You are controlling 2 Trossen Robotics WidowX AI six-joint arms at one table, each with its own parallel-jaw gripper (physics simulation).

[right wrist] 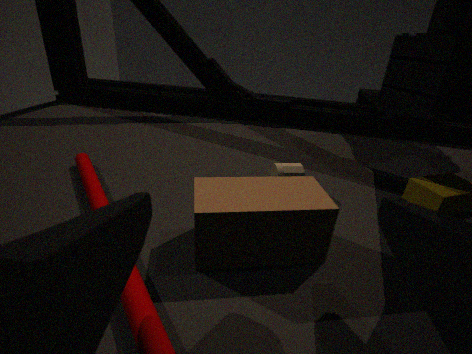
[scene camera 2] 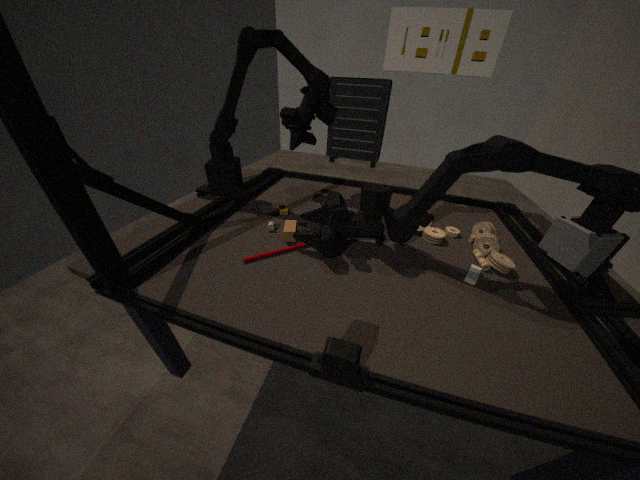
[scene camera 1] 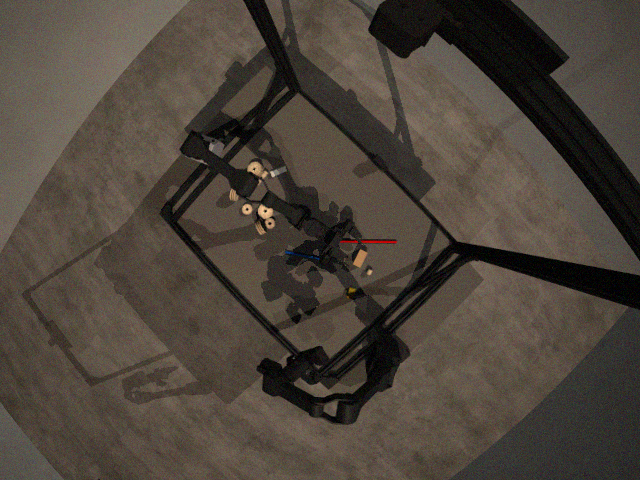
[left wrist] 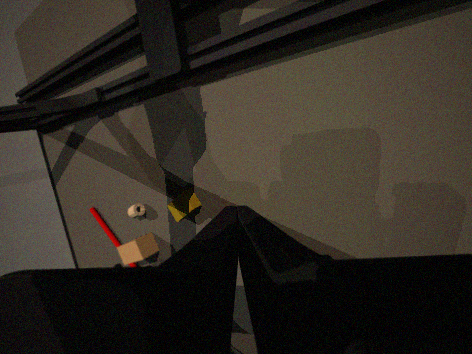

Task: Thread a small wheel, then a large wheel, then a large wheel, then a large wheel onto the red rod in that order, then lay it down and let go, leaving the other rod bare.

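Seen in the pictures: left gripper, fingertip midpoint: (scene camera 2: 291, 150) (left wrist: 236, 216); right gripper, fingertip midpoint: (right wrist: 265, 205) (scene camera 2: 296, 225) (scene camera 1: 356, 255) (left wrist: 130, 265); left arm's base, origin of the base link: (right wrist: 453, 38) (scene camera 2: 222, 160) (scene camera 1: 384, 367); right arm's base, origin of the base link: (scene camera 2: 592, 226) (scene camera 1: 200, 147).
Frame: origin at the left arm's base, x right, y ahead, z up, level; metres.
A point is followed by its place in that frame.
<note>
The red rod (scene camera 1: 369, 241) @[x 0.401, y 0.216, z -0.100 m] (scene camera 2: 273, 252) @[x 0.415, y 0.186, z -0.100 m] (left wrist: 102, 224) @[x 0.419, y 0.158, z -0.100 m] (right wrist: 89, 172) @[x 0.423, y 0.155, z -0.098 m] lies on the table, no wheel on its visible part. The blue rod (scene camera 1: 302, 255) @[x 0.266, y 0.428, z -0.100 m] lies partly hidden by the right arm; its visible part is bare. Large wheels (scene camera 1: 250, 171) (scene camera 2: 434, 237) @[x 0.395, y 0.601, z -0.090 m] and small wheels (scene camera 1: 244, 209) @[x 0.349, y 0.697, z -0.095 m] (scene camera 2: 452, 233) @[x 0.370, y 0.676, z -0.096 m] lie loose in groups beneath and beside the right arm. My right gripper (scene camera 1: 342, 249) (scene camera 2: 302, 232) @[x 0.337, y 0.244, z -0.074 m] (right wrist: 265, 205) @[x 0.337, y 0.244, z -0.074 m] is open and empty, low over the table; its left-hand finger in the right wrist view overlaps the red rod. My left gripper (scene camera 2: 302, 143) (left wrist: 236, 216) @[x 0.007, y 0.241, z 0.038 m] is shut, empty, high above the table.
A tan block (scene camera 1: 360, 258) @[x 0.333, y 0.225, z -0.078 m] (scene camera 2: 290, 225) @[x 0.332, y 0.228, z -0.078 m] (left wrist: 131, 252) @[x 0.326, y 0.227, z -0.078 m] lies ahead of the right fingers, beside the red rod. A small beige piece (scene camera 1: 369, 271) @[x 0.300, y 0.177, z -0.089 m] (scene camera 2: 271, 225) @[x 0.306, y 0.177, z -0.092 m] and a yellow block (scene camera 1: 351, 292) @[x 0.203, y 0.210, z -0.093 m] (scene camera 2: 283, 210) @[x 0.216, y 0.209, z -0.093 m] lie beyond. A pale block (scene camera 1: 279, 171) @[x 0.529, y 0.619, z -0.096 m] (scene camera 2: 473, 274) @[x 0.534, y 0.616, z -0.096 m] lies near the wheels.
</note>
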